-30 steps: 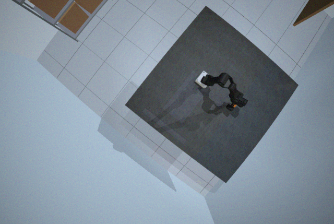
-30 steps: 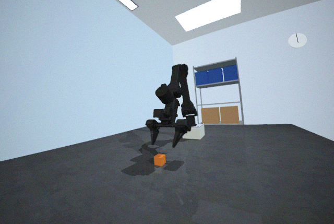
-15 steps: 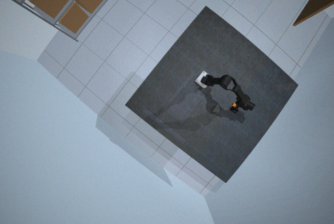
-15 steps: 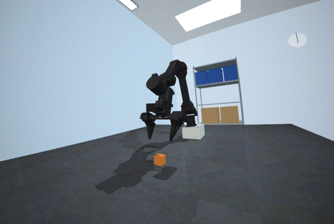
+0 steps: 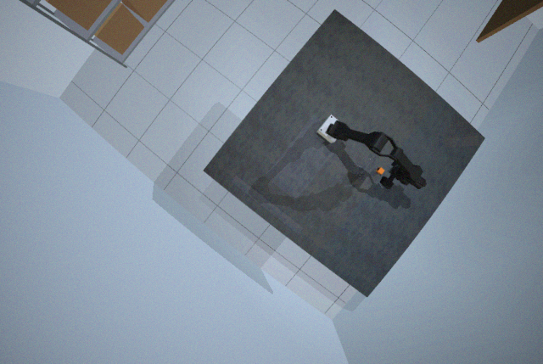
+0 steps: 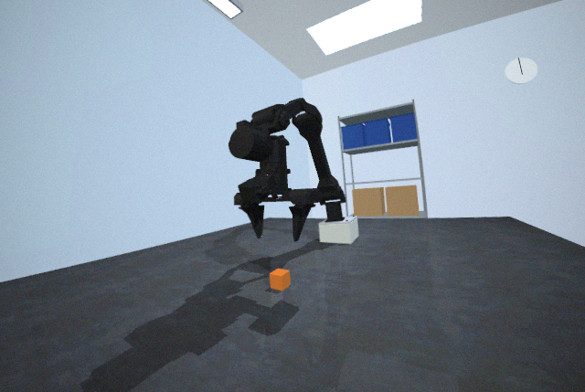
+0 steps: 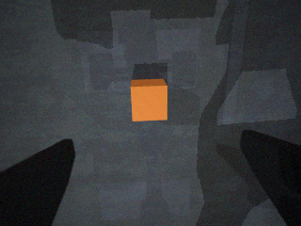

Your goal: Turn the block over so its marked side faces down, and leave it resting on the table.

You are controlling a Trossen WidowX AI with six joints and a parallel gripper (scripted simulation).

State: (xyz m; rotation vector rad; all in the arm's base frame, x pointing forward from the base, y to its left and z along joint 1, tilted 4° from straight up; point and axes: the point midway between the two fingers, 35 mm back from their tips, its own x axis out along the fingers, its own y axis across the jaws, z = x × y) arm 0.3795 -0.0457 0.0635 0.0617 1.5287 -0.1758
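Now: the orange block 1 cm behind my gripper tip and 8 cm below it.
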